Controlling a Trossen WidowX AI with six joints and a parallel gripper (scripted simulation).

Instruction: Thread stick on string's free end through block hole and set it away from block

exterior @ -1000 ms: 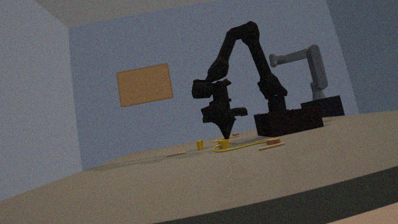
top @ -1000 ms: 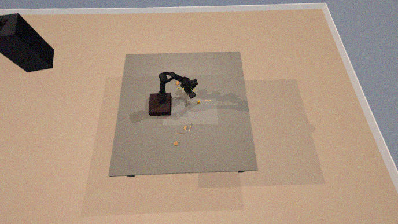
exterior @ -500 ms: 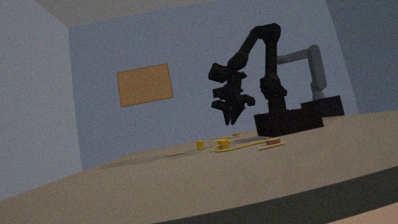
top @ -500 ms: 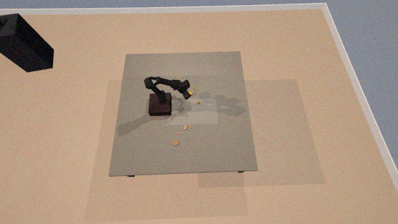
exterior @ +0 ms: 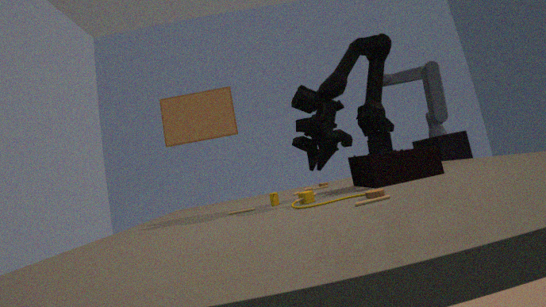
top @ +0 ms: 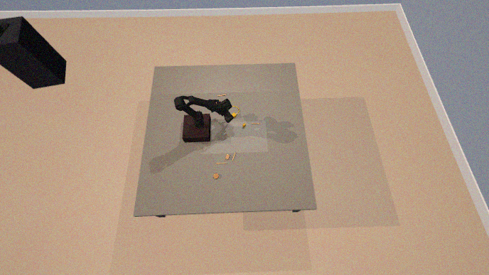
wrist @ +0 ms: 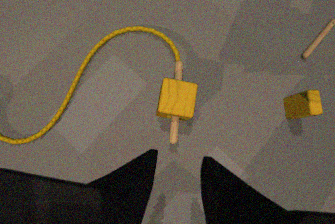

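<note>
Now: gripper tip 7 cm above the thin wooden stick, 6 cm short of it and 2 cm to the right of it. The rest, counted from my gripper tip: round wooden button: 18 cm to the left, 7 cm below, 6 cm behind.
</note>
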